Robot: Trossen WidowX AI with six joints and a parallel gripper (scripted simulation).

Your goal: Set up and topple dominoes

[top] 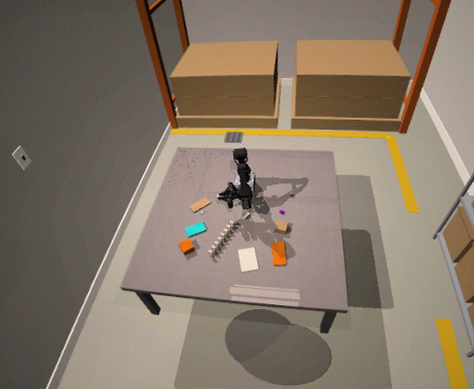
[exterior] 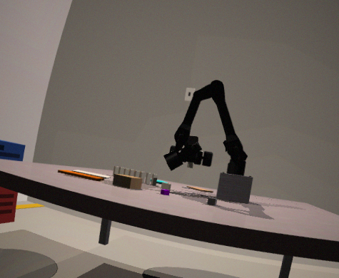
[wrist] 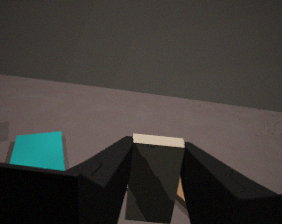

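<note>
Right now my gripper tip is 20 mm past the tan card, 160 mm to the left of it and 140 mm above it. Round my gripper tip: orange block (340 mm ahead, 120 mm to the right, 130 mm below); small purple piece (60 mm behind, 410 mm to the left, 140 mm below); cyan block (190 mm ahead, 120 mm to the right, 140 mm below).
</note>
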